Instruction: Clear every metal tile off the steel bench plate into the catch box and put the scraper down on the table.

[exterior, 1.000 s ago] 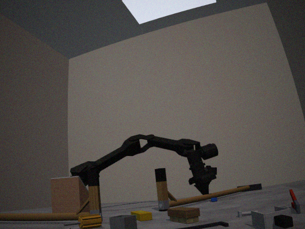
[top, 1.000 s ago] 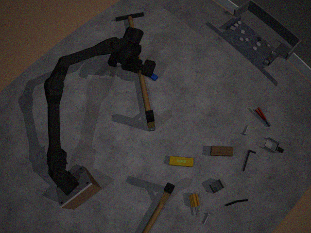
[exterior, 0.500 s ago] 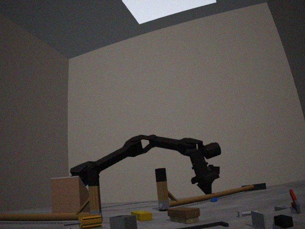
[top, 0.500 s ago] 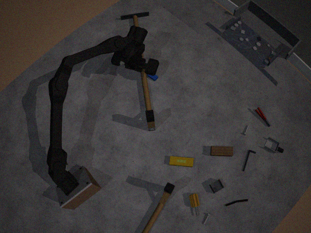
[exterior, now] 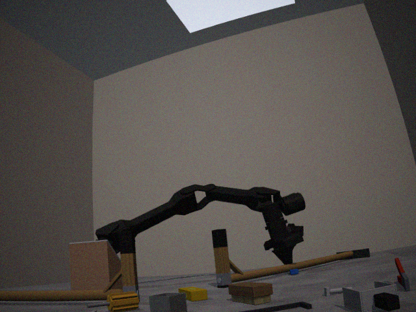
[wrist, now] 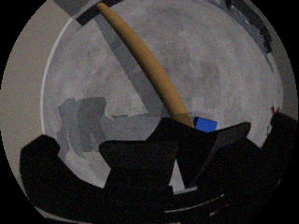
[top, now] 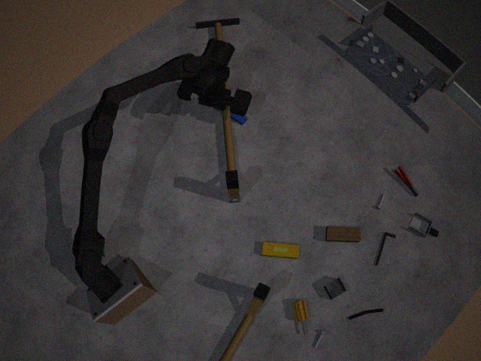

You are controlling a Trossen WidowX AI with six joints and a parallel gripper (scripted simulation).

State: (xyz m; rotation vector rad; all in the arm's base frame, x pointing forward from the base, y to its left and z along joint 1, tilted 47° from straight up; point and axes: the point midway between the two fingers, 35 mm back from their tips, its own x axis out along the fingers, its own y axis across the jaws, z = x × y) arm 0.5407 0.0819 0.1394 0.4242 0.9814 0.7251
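The long scraper lies 50 mm above my gripper tip and 30 mm ahead of it. The rest, counted from my gripper tip: grey box: 540 mm to the right, 190 mm behind; yellow block: 380 mm to the right, 200 mm behind; hex key: 580 mm to the right, 10 mm below, 10 mm behind.
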